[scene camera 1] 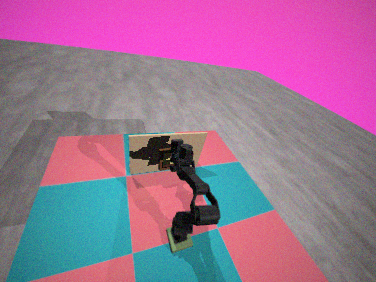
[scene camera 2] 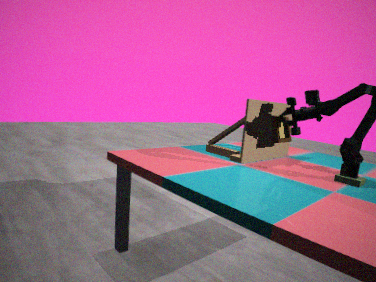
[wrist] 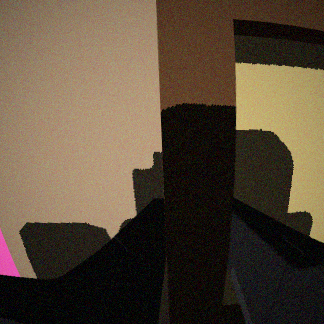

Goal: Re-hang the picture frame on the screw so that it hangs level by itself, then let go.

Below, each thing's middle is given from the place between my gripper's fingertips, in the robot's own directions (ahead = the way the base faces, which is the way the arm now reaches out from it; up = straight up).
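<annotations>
There is a tan board (scene camera 2: pixel 258 143) 40 mm ahead of my hand and 60 mm below it. The brown picture frame (wrist: pixel 234 89), on the other hand, is 20 mm behind my hand, and I find it 50 mm below.
</annotations>
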